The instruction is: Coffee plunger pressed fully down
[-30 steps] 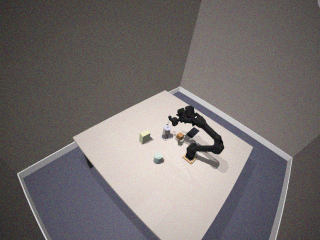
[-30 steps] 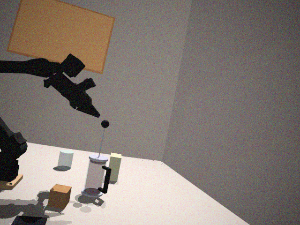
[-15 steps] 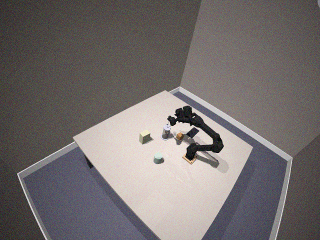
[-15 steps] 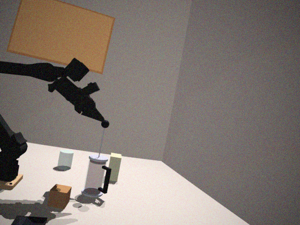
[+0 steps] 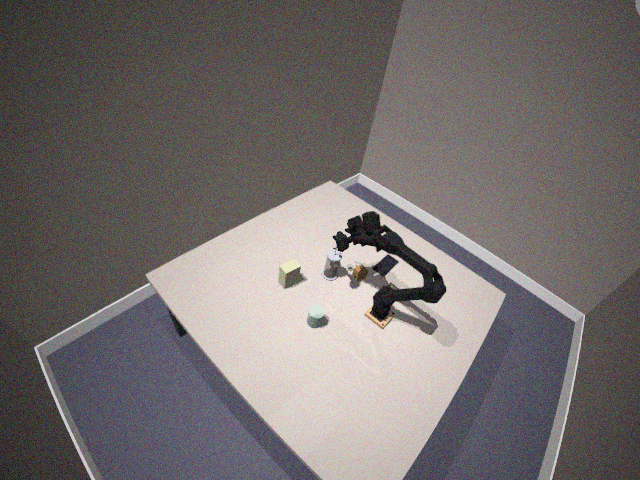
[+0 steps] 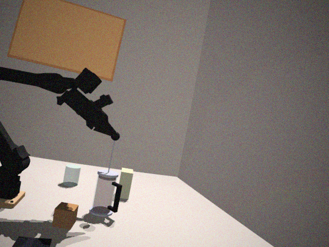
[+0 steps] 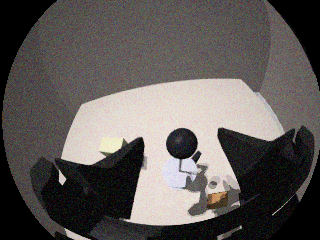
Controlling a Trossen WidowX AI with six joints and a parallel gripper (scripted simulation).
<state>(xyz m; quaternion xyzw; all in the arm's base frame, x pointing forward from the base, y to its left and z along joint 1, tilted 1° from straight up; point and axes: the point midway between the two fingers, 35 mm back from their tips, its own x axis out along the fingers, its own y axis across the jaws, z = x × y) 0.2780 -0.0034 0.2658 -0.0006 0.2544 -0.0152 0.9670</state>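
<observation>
The glass coffee press is 1 cm to the right of my gripper tip and 13 cm below it. The rest, counted from my gripper tip: dark flat pad: 15 cm behind, 27 cm to the right, 26 cm below; then pale yellow carton: 8 cm ahead, 19 cm to the left, 21 cm below.
</observation>
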